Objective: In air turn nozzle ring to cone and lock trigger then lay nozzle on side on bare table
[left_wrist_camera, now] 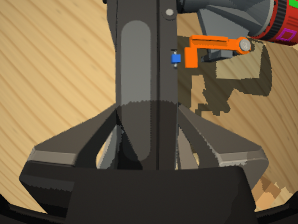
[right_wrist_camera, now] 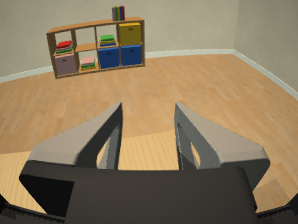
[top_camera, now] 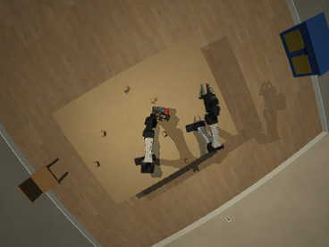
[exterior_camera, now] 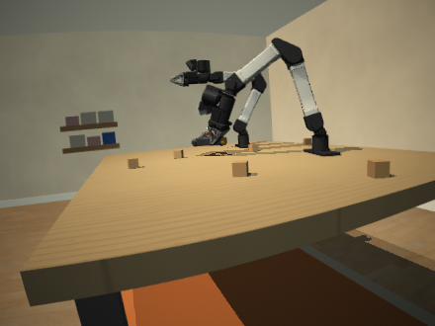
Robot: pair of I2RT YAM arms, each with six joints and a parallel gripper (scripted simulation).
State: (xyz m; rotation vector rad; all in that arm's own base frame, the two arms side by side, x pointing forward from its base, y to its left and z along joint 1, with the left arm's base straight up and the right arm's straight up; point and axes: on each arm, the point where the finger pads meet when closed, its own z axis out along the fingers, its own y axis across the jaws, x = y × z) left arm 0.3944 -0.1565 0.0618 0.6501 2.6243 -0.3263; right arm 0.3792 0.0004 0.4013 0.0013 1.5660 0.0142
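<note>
The red spray ring is 20 mm behind my left hand, 130 mm to the right of it and 10 mm above it. The rest, counted from my left hand: pale trigger 20 mm to the right.
</note>
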